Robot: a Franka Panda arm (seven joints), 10 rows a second.
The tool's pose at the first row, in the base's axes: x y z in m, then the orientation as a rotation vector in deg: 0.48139, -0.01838, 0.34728, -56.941, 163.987, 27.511
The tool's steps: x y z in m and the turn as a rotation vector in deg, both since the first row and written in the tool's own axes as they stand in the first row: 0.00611, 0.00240, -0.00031, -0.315, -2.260, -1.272; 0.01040, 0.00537, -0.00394, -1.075, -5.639, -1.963; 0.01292, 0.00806, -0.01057, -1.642, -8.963, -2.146; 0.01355, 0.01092, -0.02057, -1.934, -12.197, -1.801; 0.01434, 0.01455, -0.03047, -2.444, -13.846, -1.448; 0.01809, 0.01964, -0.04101, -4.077, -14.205, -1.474; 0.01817, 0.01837, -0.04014, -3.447, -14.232, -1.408; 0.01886, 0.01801, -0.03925, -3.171, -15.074, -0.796; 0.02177, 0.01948, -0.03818, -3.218, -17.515, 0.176; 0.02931, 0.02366, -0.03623, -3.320, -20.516, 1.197; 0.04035, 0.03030, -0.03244, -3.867, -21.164, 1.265
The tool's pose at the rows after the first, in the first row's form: 0.47511, -0.02032, 0.34718, -57.543, 161.207, 28.667; 0.47002, -0.02180, 0.35068, -56.798, 157.818, 30.842; 0.46660, -0.02339, 0.35726, -55.367, 154.775, 32.679; 0.46466, -0.02480, 0.36740, -53.263, 152.115, 34.074; 0.46213, -0.02570, 0.37763, -52.017, 150.850, 35.278; 0.45638, -0.02748, 0.38835, -52.066, 150.475, 37.645; 0.45707, -0.02819, 0.38717, -51.891, 150.508, 36.782; 0.45672, -0.02858, 0.38611, -50.633, 150.119, 36.674; 0.45349, -0.02888, 0.38499, -48.150, 148.474, 37.452; 0.44492, -0.02963, 0.38298, -45.366, 146.309, 38.414; 0.43201, -0.03005, 0.37928, -45.020, 145.734, 39.312
